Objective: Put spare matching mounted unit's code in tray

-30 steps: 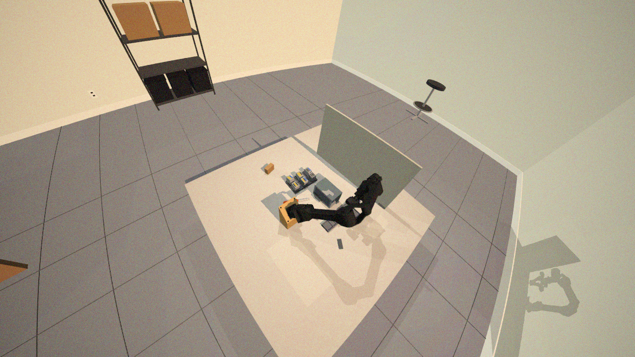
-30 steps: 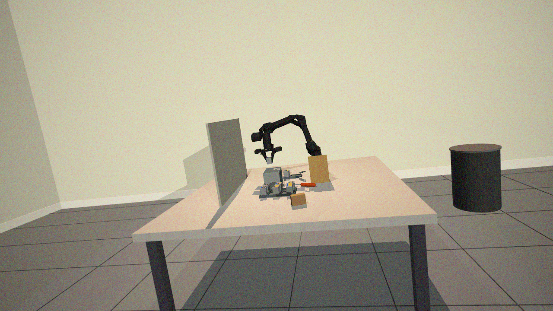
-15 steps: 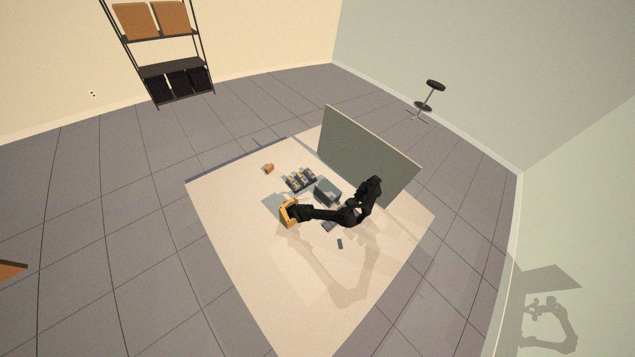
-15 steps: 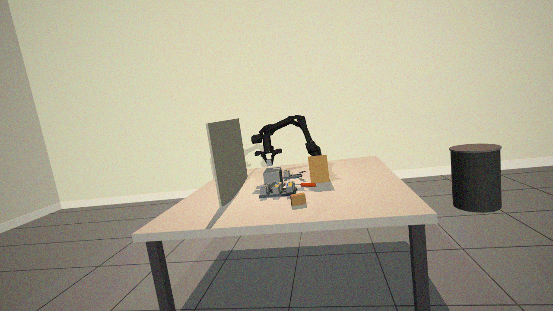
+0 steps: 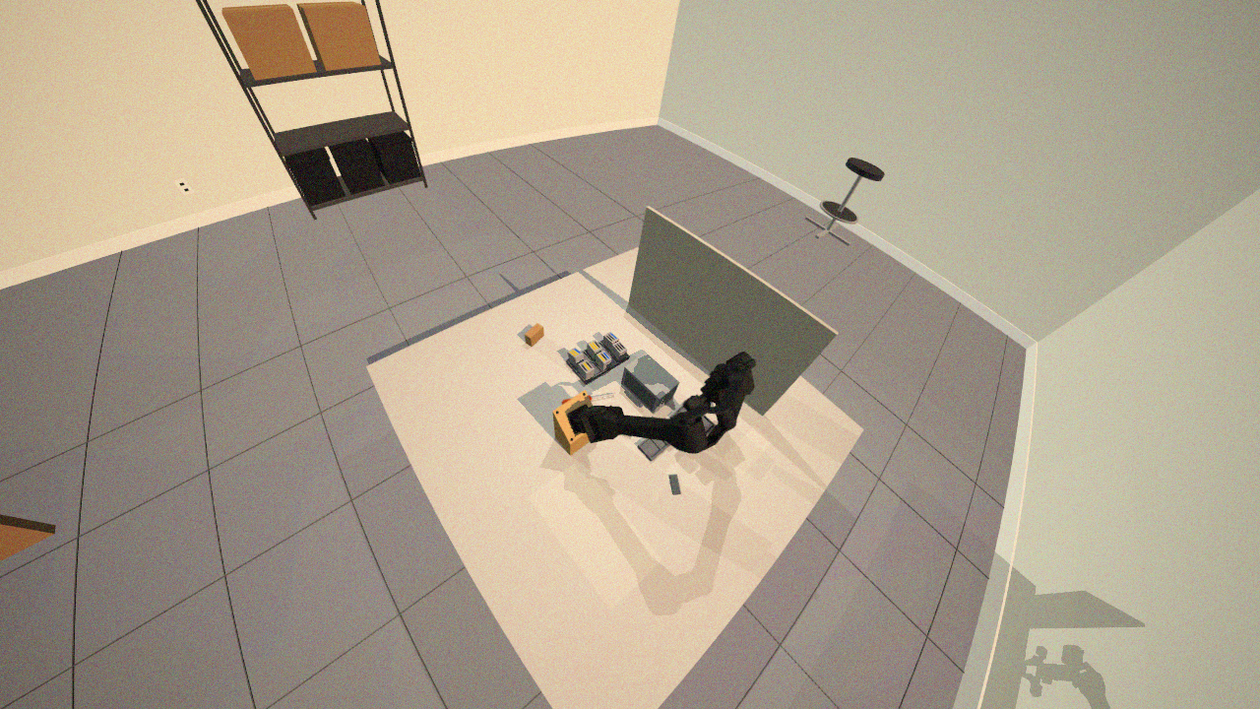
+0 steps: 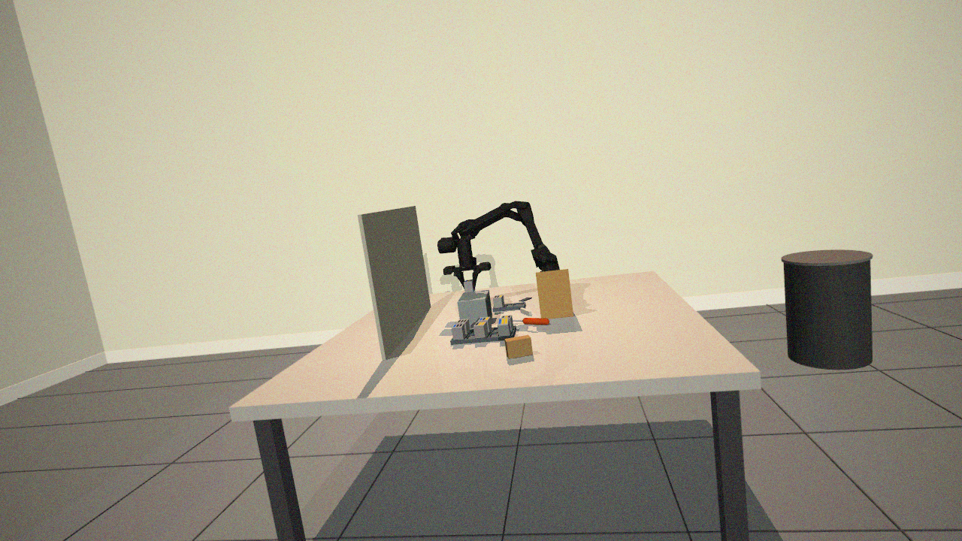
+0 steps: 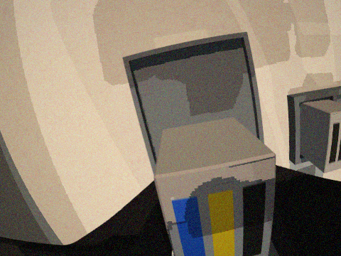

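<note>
The grey tray is 10 mm behind my gripper tip and 90 mm below it. Also, from my gripper tip: small orange box 270 mm behind, 590 mm to the left, 60 mm below; then grey panel 200 mm ahead, 210 mm to the left, 140 mm above; then grey spare block 20 mm above.
</note>
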